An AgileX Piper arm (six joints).
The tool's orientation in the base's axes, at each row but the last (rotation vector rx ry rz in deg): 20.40 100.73 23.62; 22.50 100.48 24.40; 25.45 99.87 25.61; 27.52 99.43 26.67; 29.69 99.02 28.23; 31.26 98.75 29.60; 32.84 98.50 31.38; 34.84 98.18 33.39; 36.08 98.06 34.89; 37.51 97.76 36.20; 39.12 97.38 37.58; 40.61 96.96 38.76; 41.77 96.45 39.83
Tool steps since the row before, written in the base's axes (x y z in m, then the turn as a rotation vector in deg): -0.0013 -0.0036 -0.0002 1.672 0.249 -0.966; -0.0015 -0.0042 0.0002 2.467 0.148 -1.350; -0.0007 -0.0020 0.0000 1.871 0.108 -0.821; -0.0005 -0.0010 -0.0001 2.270 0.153 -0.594; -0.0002 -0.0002 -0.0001 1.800 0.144 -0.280; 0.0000 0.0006 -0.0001 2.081 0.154 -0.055; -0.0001 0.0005 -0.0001 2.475 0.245 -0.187; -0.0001 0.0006 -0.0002 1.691 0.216 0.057; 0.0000 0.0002 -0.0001 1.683 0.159 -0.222; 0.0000 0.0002 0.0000 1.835 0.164 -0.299; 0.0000 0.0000 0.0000 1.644 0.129 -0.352; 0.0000 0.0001 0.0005 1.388 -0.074 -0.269; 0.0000 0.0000 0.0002 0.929 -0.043 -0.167
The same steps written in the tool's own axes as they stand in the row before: -0.0012 -0.0033 -0.0015 0.582 -0.190 1.848; -0.0019 -0.0036 -0.0018 0.689 -0.436 2.695; -0.0009 -0.0017 -0.0008 0.352 -0.229 2.002; -0.0004 -0.0009 -0.0005 0.114 -0.039 2.348; 0.0000 -0.0002 -0.0002 -0.047 0.098 1.824; 0.0004 0.0004 0.0001 -0.269 0.266 2.053; 0.0004 0.0003 0.0000 -0.190 0.287 2.470; 0.0006 0.0003 0.0000 -0.230 0.355 1.652; 0.0002 0.0001 0.0000 -0.073 0.122 1.699; 0.0001 0.0001 0.0000 -0.048 0.086 1.864; 0.0000 0.0000 0.0000 -0.001 0.003 1.686; -0.0002 0.0004 -0.0001 -0.156 -0.096 1.404; -0.0001 0.0002 0.0000 -0.108 -0.050 0.937
